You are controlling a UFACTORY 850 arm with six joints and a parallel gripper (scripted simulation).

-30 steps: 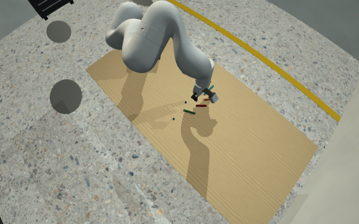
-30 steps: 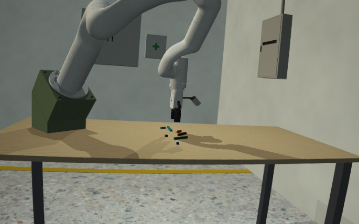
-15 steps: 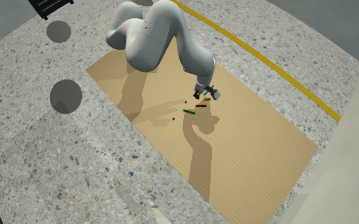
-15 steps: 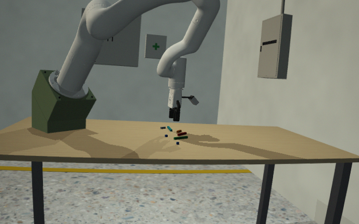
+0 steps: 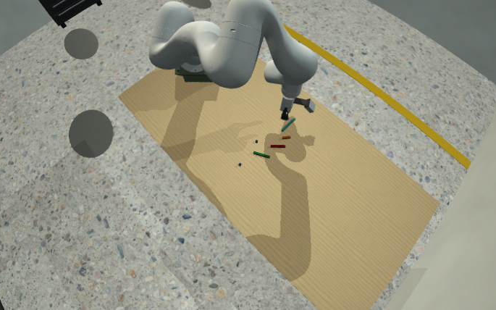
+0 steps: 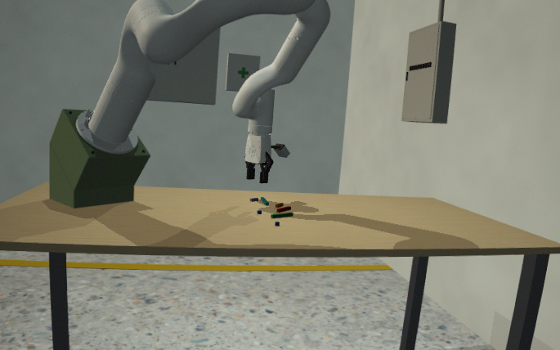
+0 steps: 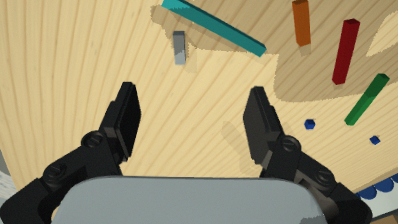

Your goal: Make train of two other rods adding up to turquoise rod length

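Right now the grey rod is 10 mm to the left of my hand and 80 mm below it. The rest, counted from my hand: turquoise rod 30 mm ahead, 10 mm to the right, 80 mm below; red rod 60 mm ahead, 140 mm to the right, 80 mm below; orange rod 70 mm ahead, 80 mm to the right, 80 mm below.
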